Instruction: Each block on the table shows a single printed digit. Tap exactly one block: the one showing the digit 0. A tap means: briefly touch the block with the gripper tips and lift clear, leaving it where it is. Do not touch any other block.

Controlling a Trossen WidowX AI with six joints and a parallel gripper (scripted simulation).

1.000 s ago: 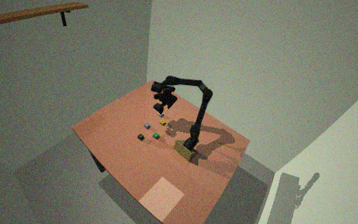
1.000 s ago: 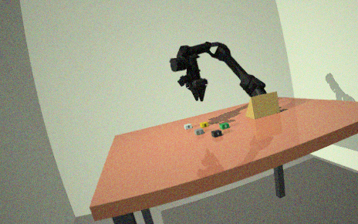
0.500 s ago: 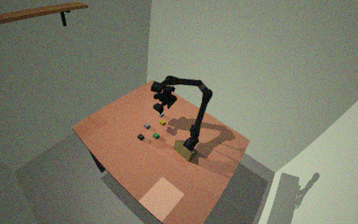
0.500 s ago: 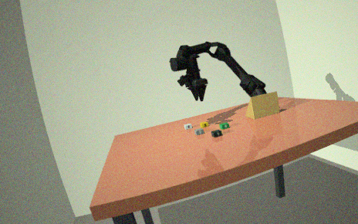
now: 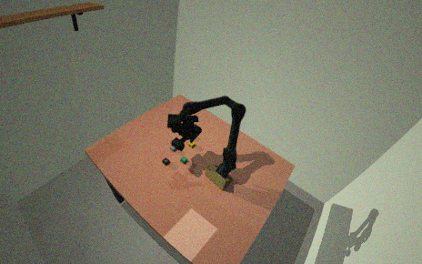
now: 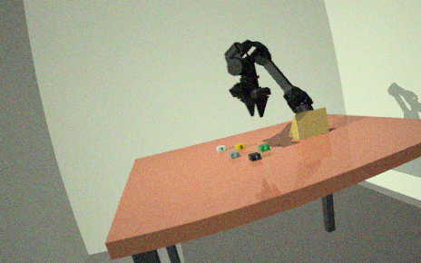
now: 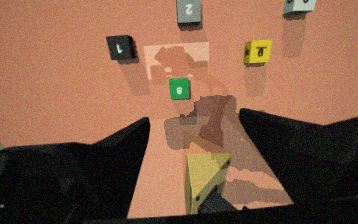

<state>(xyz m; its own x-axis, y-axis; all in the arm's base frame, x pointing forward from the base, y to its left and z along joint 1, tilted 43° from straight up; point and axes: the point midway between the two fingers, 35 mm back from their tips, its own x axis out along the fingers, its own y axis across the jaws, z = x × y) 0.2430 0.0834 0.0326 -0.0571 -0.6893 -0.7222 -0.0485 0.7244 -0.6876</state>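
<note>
Now: gripper tip 17 cm to the left of the white block, 12 cm short of it and 12 cm above it. Also, from my gripper tip: green block: 12 cm below, 1 cm to the left; then black block: 12 cm below, 10 cm to the left, 7 cm ahead; then grey block: 12 cm below, 11 cm ahead, 1 cm to the right.
</note>
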